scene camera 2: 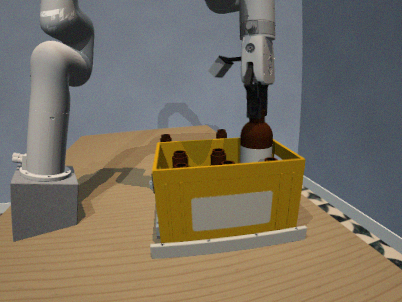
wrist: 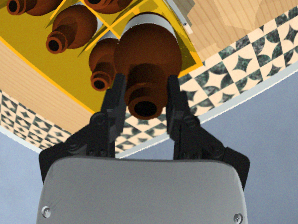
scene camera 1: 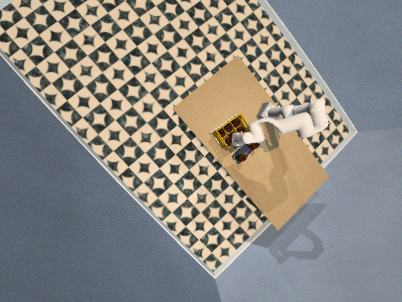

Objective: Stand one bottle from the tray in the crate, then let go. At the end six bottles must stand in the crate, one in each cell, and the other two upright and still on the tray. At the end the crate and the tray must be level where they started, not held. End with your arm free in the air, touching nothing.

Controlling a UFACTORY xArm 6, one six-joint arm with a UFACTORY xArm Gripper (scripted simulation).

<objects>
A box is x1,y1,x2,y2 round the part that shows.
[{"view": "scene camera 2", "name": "my gripper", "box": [208,34,274,118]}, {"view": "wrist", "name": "my gripper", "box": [36,73,249,223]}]
</objects>
